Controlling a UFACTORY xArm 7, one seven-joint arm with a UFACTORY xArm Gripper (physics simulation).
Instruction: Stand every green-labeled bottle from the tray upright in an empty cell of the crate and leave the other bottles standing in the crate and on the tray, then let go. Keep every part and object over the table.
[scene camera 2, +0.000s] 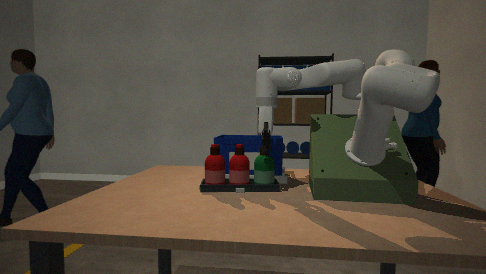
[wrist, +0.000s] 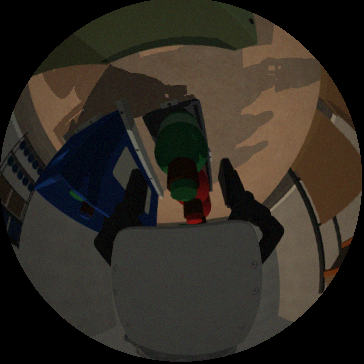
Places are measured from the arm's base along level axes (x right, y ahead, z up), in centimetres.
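Pixels of known places: gripper, fingertip midpoint: (scene camera 2: 266, 151) (wrist: 180, 171); arm's base at its link origin: (scene camera 2: 364, 151).
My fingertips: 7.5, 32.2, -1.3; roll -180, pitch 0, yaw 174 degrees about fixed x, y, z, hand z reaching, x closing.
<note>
For each thing: its top centre in the pictures, then the offset to it from my fingertips, as dx, dy, dz. "spot": a spot on its surface instead.
- green bottle at its top centre: (wrist: 183, 194) (scene camera 2: 264, 144) -0.1, +0.6, +2.5
- left end at a spot on its surface: (scene camera 2: 214, 173) spot: -4.1, +18.2, -7.3
- blue crate at its top centre: (wrist: 94, 223) (scene camera 2: 249, 136) +19.6, +5.5, +4.0
- green cap at its top centre: (wrist: 75, 196) +14.4, -2.5, +2.8
A green bottle (scene camera 2: 264, 173) (wrist: 180, 145) stands upright at the right end of the black tray (scene camera 2: 215, 189) (wrist: 201, 114) in the scene view. Two red bottles, one at the left end (scene camera 2: 214, 173) and one in the middle (scene camera 2: 239, 173), stand beside it; in the wrist view the red bottles (wrist: 203, 186) are partly hidden behind it. My gripper (scene camera 2: 265, 151) (wrist: 180, 171) is open, with its fingers apart on either side of the green bottle's neck and cap in the wrist view. The blue crate (scene camera 2: 250, 138) (wrist: 75, 165) stands behind the tray; a green cap (wrist: 76, 195) shows inside, its other contents are mostly hidden.
The large green base block (scene camera 2: 360, 190) (wrist: 175, 22) under the arm stands to the right of the tray and crate in the scene view. The wooden table's front edge (scene camera 2: 200, 242) runs across the foreground. A shelf rack and two people are in the background.
</note>
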